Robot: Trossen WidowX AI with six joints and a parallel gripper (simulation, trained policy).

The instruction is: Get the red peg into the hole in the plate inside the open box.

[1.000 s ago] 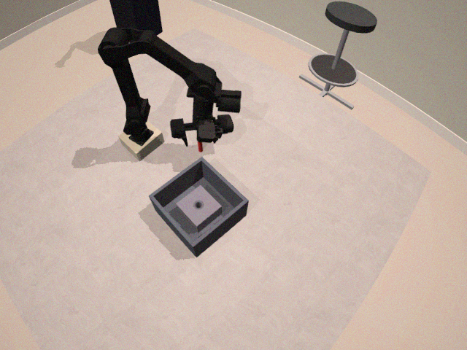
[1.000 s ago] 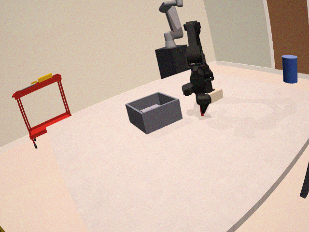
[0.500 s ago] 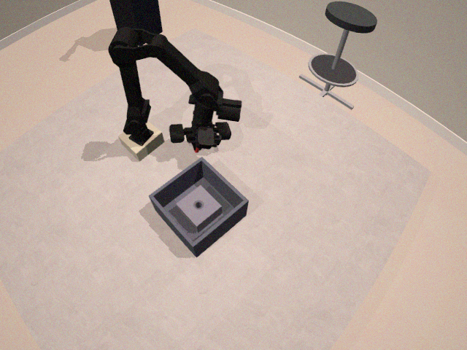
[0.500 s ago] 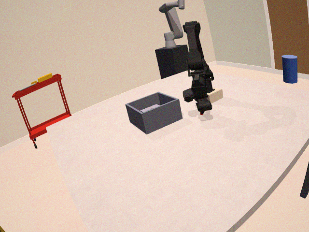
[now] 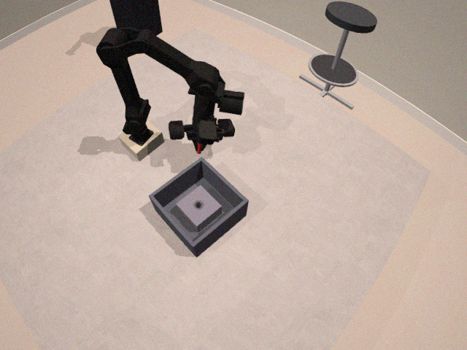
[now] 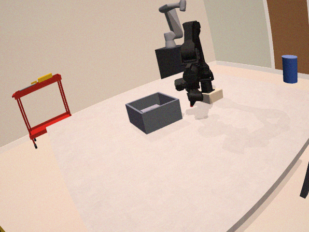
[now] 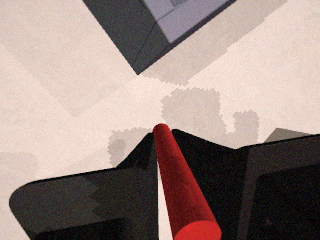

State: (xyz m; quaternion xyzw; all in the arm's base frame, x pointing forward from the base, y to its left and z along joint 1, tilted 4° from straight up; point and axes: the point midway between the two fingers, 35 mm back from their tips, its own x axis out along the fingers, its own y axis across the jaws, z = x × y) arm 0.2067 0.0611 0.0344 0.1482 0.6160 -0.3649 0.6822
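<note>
The pale grey plate lies 150 mm to the right of my gripper tip, 110 mm ahead of it and 10 mm below it. The rest, counted from my gripper tip: red peg 30 mm above, 10 mm to the left; then grey box 150 mm to the right, 110 mm ahead, 30 mm below.
</note>
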